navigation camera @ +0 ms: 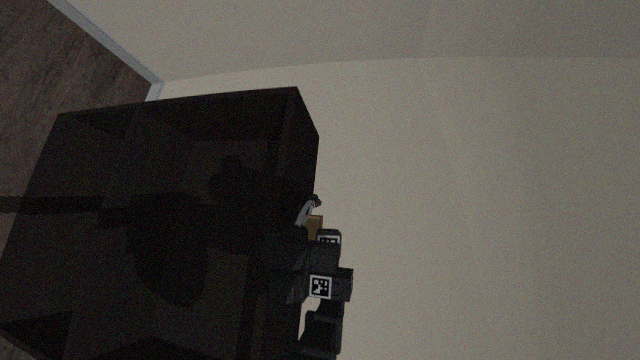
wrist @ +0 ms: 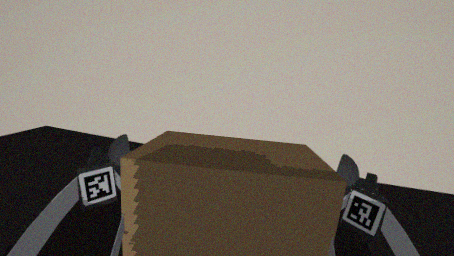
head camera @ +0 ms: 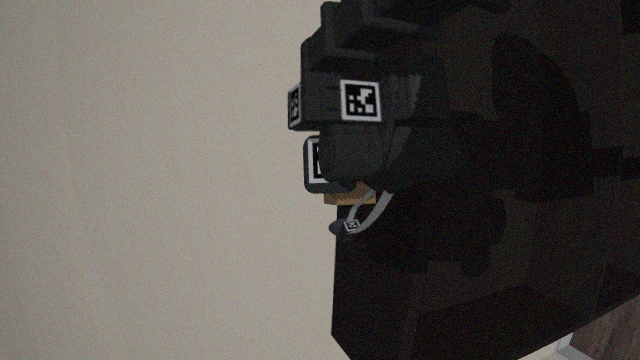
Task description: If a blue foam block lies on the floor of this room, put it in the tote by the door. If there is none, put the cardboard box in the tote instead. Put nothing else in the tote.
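Frame: origin at the robot's base, x ahead, y up, z right, level; centimetres.
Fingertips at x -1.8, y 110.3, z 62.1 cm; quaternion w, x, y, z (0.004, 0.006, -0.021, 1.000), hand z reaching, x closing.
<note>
A point is followed by its place in that frame.
A brown cardboard box [head camera: 345, 199] @[y 112.4, x 2.0, z 53.9 cm] [navigation camera: 314, 227] @[y 112.4, x 0.0, z 53.9 cm] [wrist: 235, 215] @[y 111.6, x -2.2, z 53.8 cm] fills the lower middle of the wrist view, upright, with its top face towards the pale wall. My gripper [wrist: 231, 164] @[y 110.3, x -1.8, z 62.1 cm] is shut on it, with one fingertip against each side. In the head and navigation views one grey curved finger shows beside the box, and the wrist hides the other finger and much of the box. The underside of the box is hidden, so I cannot tell whether it touches anything below. A blue foam block and the tote do not show in these views.
A large, very dark piece of furniture [head camera: 370, 310] @[y 106.0, x 19.2, z 60.4 cm] [navigation camera: 280, 115] @[y 97.9, x 31.2, z 61.5 cm] [wrist: 40, 155] @[y 106.0, x 20.6, z 68.2 cm] stands close around the arm and behind the box. A pale wall [head camera: 150, 175] @[y 139.1, x -2.2, z 78.7 cm] [navigation camera: 475, 175] @[y 160.5, x 17.8, z 82.5 cm] [wrist: 225, 60] @[y 118.5, x 0.6, z 79.3 cm] rises beyond it. Brown wooden floor [head camera: 612, 332] @[y 0.0, x 57.6, z 69.9 cm] [navigation camera: 50, 65] @[y 0.0, x 53.1, z 45.7 cm] and a light skirting board [navigation camera: 112, 45] @[y 5.2, x 73.3, z 63.4 cm] show at the corners.
</note>
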